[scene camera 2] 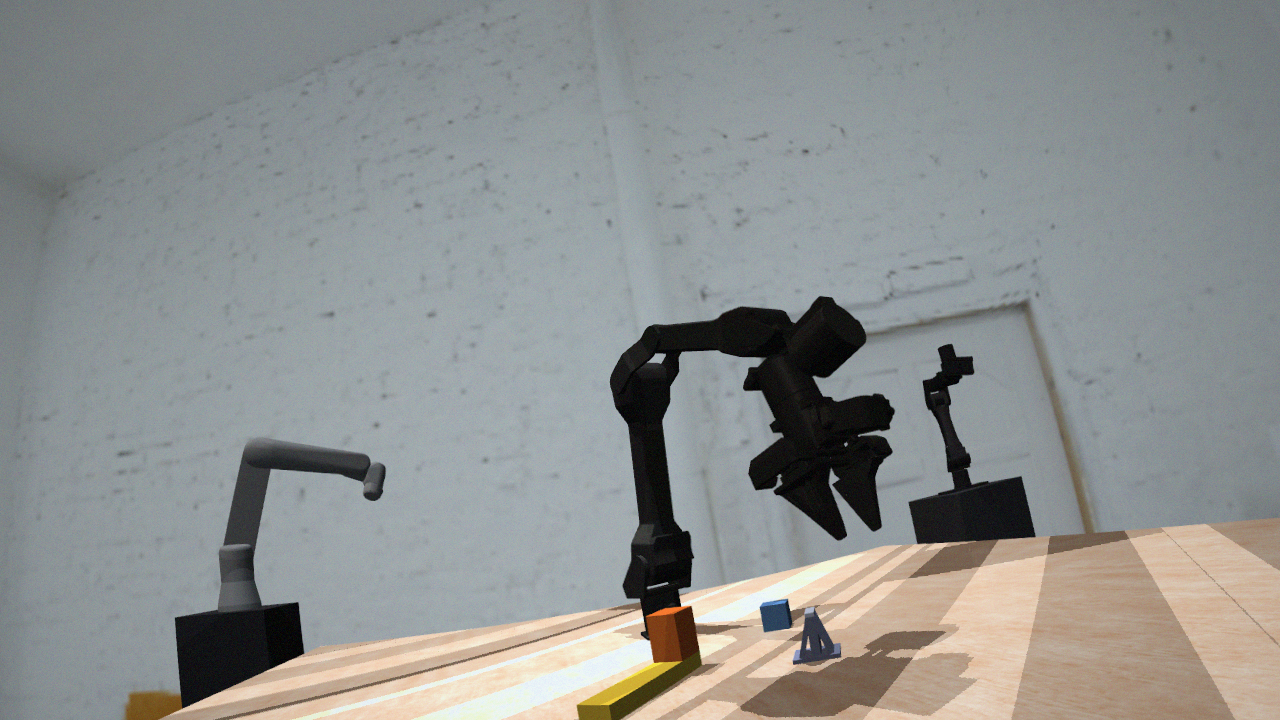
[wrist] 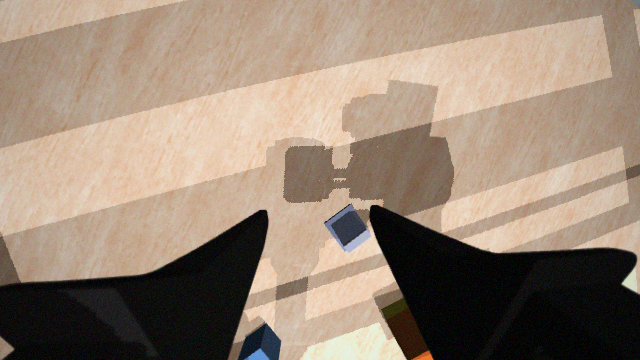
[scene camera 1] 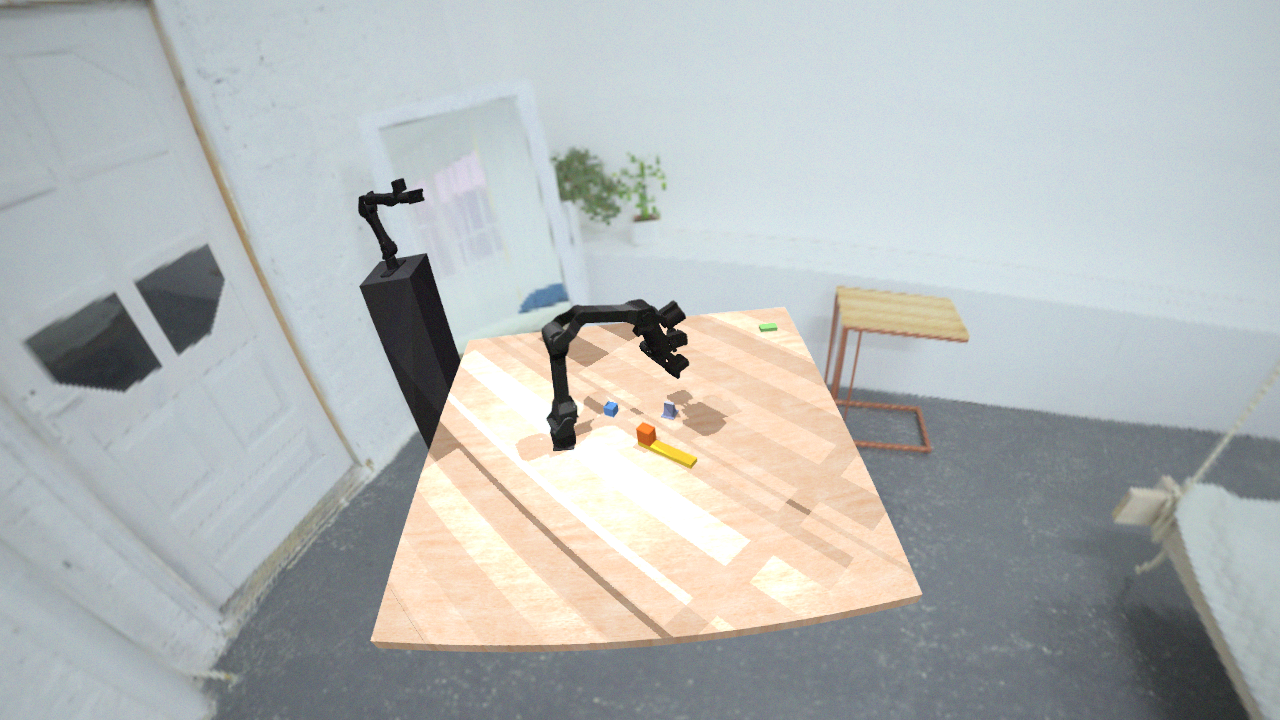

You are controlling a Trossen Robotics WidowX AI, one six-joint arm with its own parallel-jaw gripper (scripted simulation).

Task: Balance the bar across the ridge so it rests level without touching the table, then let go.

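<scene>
The gripper is open and holds nothing, and it can be seen in the wrist view as well as in scene camera 1. The scene also has a yellow bar and a small blue cube.
</scene>
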